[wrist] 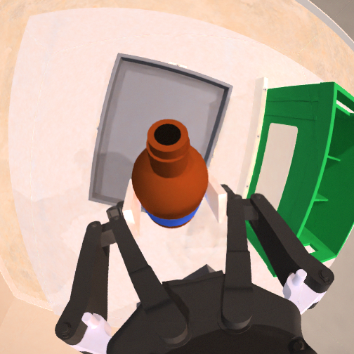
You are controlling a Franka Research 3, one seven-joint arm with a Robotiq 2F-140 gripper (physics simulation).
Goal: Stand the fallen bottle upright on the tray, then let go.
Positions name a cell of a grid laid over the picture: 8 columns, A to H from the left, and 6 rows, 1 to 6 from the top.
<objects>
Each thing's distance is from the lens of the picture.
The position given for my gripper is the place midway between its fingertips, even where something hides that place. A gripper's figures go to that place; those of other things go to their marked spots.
my gripper (D4): 22 cm
orange-brown bottle (D4): 14 cm
</objects>
